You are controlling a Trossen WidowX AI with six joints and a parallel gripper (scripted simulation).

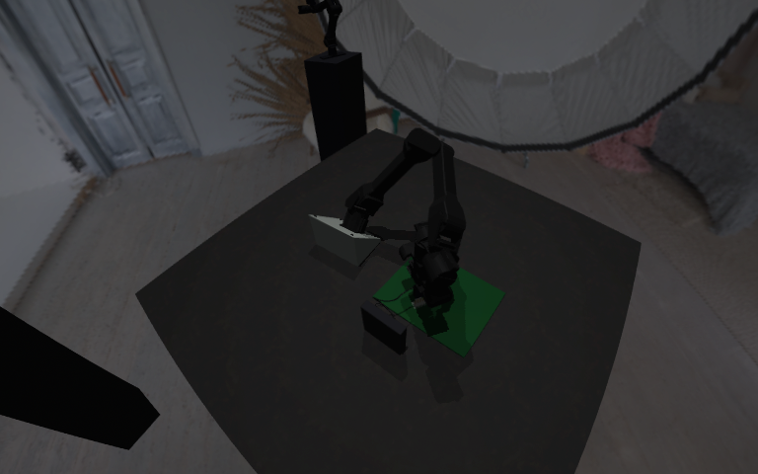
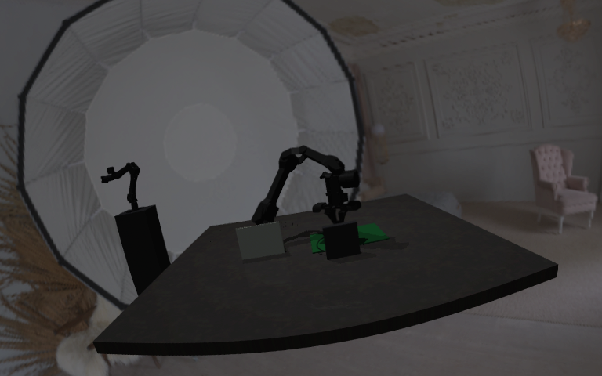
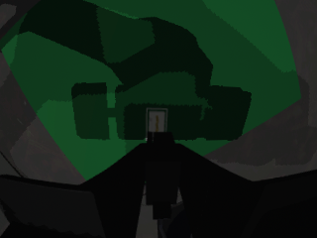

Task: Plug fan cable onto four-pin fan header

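Right now my gripper tip is 10 mm to the left of the black plug and 10 mm below it. The rest, counted from my gripper tip: fan box 140 mm to the right, 30 mm behind, 10 mm below; then green board 80 mm below, 50 mm to the left, 40 mm ahead.
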